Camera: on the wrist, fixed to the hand. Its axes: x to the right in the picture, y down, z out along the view.
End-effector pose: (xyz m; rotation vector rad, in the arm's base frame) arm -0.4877 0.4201 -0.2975 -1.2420 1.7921 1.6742
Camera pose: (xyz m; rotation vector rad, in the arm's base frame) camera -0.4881 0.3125 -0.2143 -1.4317 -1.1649 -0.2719
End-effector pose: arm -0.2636 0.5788 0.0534 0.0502 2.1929 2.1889
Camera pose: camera -0.2417 0.4594 0.1147 -1.4545 -0.0949 0.0749
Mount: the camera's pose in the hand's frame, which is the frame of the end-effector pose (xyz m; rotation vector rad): -0.0287 0.0609 -0.1182 0.2545 0.1836 3.1232
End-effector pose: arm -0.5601 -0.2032 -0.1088 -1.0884 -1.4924 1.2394
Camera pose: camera -0.4337 -0.1989 -0.1589 1.4812 -1.2553 -1.1606
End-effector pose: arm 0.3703 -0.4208 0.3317 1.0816 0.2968 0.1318
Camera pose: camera 0.3097 -0.2993 0.3391 -0.6036 1.3375 -2.5240
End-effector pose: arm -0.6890 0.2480 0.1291 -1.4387 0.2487 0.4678
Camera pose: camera -0.7285 0.1308 0.0724 -0.4480 -2.0164 -1.9099
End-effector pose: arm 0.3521 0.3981 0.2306 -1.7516 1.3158 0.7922
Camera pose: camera 0.2883 0.2997 0.2995 -1.4154 -1.9699 -0.8316
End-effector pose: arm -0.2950 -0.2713 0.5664 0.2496 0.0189 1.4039
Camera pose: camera -0.3781 -0.2714 0.4587 -0.0737 0.0397 -1.7257
